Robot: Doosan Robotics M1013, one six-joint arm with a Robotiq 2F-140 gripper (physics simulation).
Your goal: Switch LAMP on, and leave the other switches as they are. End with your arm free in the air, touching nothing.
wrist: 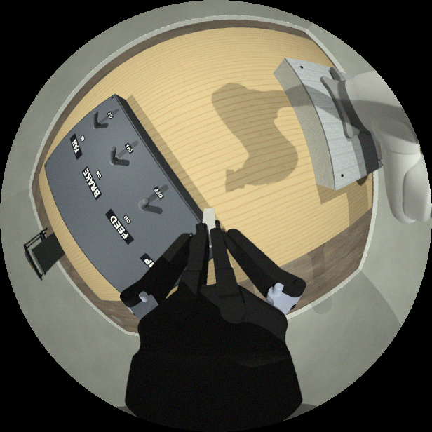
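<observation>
The dark grey switch panel (90, 220) lies at the left in the wrist view. Its FAN lever (98, 121), BRAKE lever (115, 157) and FEED lever (146, 203) show. Part of the LAMP label (148, 261) shows at the panel's lower part; the rest of the label and the LAMP lever are hidden behind my fingers, so its position cannot be told. My gripper (209, 215) is shut and empty, its pale fingertips together over the panel's right edge near the lower corner. Whether they touch the panel cannot be told.
A silvery metal block (345, 145) stands at the right, with the pale robot arm (395, 125) above it. Both are on the wooden table top (200, 65). A small dark framed object (44, 254) is beyond the table's left edge. The arm's shadow falls between panel and block.
</observation>
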